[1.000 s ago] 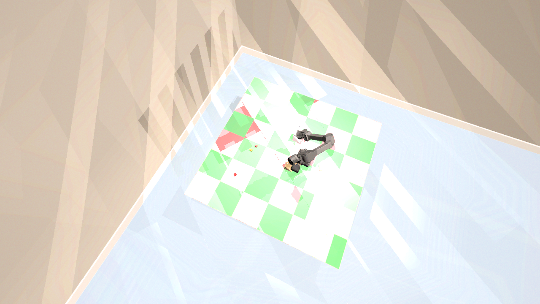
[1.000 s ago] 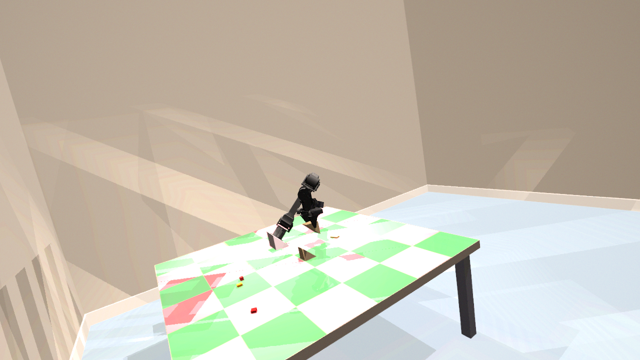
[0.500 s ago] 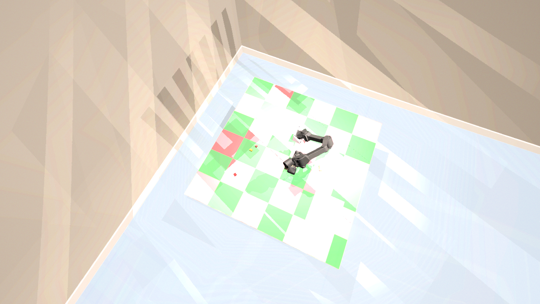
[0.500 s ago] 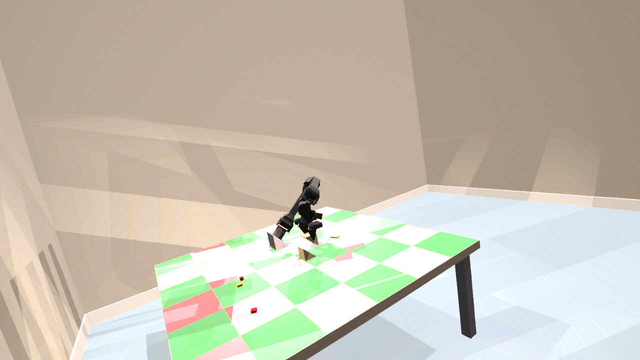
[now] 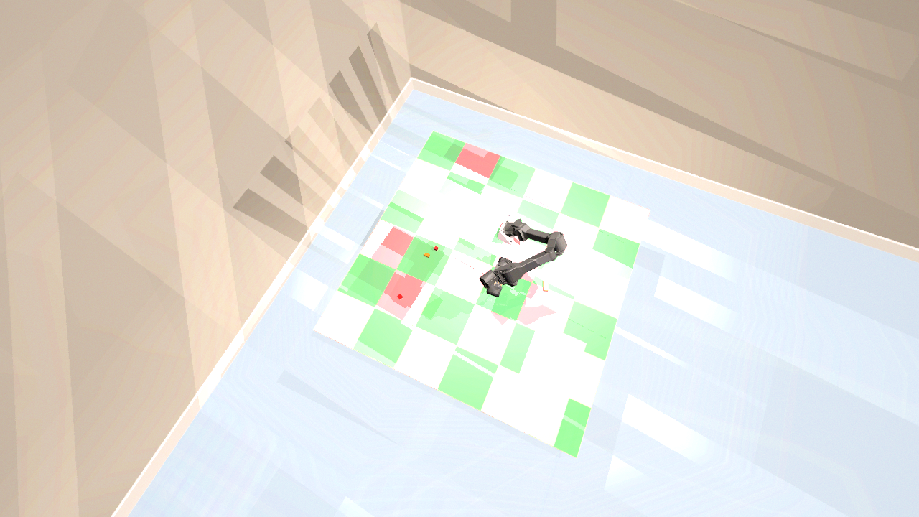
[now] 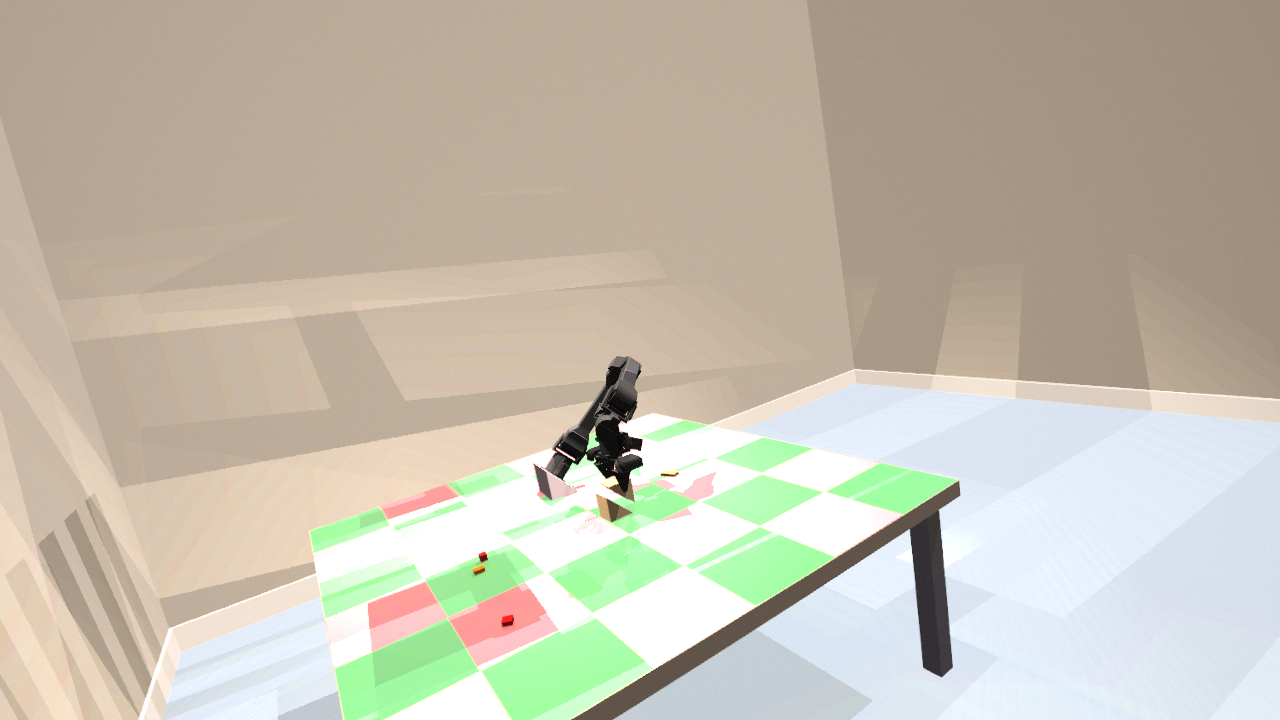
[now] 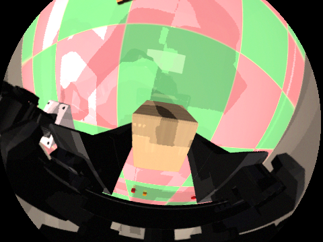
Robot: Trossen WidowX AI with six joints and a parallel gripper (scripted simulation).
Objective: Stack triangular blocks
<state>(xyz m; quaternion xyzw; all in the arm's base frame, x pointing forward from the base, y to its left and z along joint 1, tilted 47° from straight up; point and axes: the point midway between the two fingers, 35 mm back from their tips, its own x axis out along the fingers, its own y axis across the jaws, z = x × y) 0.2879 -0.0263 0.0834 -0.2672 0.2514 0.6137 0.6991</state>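
Now: gripper tip 1 cm to the right of the triangular block and 1 cm below it.
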